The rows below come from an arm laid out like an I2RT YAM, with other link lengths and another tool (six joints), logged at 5 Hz.
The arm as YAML. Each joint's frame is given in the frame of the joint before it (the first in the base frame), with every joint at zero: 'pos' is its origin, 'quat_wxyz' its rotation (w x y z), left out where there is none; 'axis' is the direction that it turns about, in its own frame. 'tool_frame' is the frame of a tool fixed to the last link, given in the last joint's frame.
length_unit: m
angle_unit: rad
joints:
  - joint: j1
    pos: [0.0, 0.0, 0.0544]
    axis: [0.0, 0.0, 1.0]
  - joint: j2
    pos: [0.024, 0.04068, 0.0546]
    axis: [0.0, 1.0, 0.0]
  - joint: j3
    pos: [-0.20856, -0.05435, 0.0]
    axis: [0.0, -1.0, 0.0]
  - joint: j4
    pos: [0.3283, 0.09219, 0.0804]
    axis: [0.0, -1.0, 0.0]
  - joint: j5
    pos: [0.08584, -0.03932, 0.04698]
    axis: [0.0, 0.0, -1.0]
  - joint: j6
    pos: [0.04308, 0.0, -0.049]
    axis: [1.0, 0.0, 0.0]
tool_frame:
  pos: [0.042, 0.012, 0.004]
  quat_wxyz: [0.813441, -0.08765, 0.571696, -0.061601]
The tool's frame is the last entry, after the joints.
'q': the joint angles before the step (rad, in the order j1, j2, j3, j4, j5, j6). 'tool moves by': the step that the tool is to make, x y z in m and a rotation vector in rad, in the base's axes. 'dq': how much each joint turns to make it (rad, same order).
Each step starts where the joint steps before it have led.
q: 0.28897, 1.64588, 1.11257, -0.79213, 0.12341, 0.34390
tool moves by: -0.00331, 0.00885, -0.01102, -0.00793, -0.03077, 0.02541
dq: 0.02632, -0.00001, -0.03853, 0.06599, 0.01640, -0.00343
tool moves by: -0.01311, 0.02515, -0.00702, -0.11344, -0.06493, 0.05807
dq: 0.09652, 0.00002, -0.02860, 0.04884, 0.13467, 0.00077
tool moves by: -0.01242, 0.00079, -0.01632, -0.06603, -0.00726, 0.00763
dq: 0.02823, -0.00001, -0.05187, 0.03050, 0.06637, 0.00229
